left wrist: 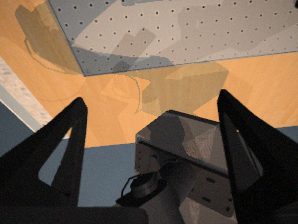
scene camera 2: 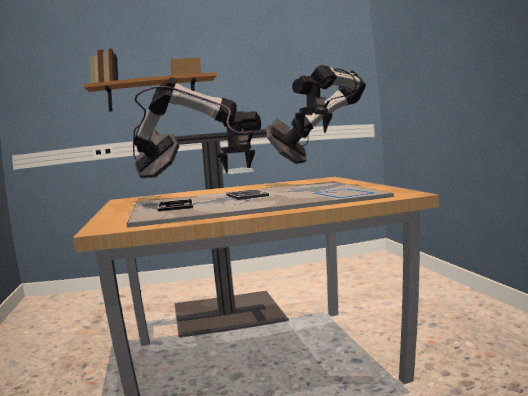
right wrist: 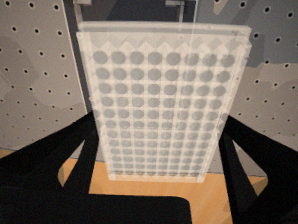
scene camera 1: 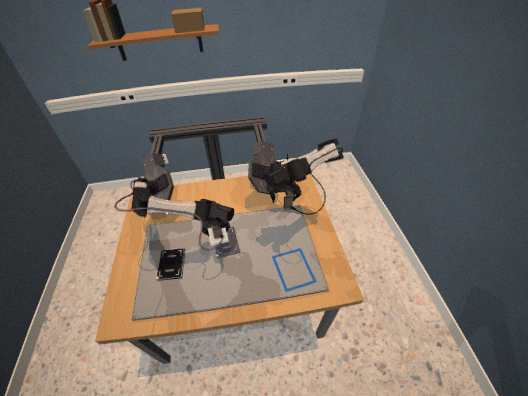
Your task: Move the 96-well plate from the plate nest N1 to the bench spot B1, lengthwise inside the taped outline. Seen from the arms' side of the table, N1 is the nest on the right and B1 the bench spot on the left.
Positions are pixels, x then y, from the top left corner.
Scene:
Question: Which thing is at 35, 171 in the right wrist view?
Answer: The right gripper.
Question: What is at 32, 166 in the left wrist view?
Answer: The left gripper.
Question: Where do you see a white 96-well plate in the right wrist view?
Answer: At 167, 115

